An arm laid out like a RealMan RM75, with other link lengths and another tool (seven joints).
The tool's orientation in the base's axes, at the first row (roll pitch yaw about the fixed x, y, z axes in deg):
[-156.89, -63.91, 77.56]
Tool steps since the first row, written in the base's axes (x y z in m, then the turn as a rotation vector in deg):
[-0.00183, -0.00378, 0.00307, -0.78, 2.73, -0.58]
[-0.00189, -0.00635, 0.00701, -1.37, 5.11, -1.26]
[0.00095, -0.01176, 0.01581, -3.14, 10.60, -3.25]
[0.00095, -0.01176, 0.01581, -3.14, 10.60, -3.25]
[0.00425, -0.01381, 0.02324, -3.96, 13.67, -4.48]
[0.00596, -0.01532, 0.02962, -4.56, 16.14, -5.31]
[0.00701, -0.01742, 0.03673, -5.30, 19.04, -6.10]
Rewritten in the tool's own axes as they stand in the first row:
[0.00096, -0.00286, -0.00423, 0.58, -0.26, 2.83]
[0.00339, -0.00398, -0.00811, 0.93, -0.37, 5.34]
[0.00924, -0.00352, -0.01707, 1.34, -0.95, 11.41]
[0.00924, -0.00352, -0.01707, 1.34, -0.95, 11.41]
[0.01534, -0.00189, -0.02258, 1.47, -1.09, 14.81]
[0.02059, -0.00155, -0.02686, 1.73, -1.17, 17.47]
[0.02617, -0.00206, -0.03182, 2.20, -1.33, 20.52]

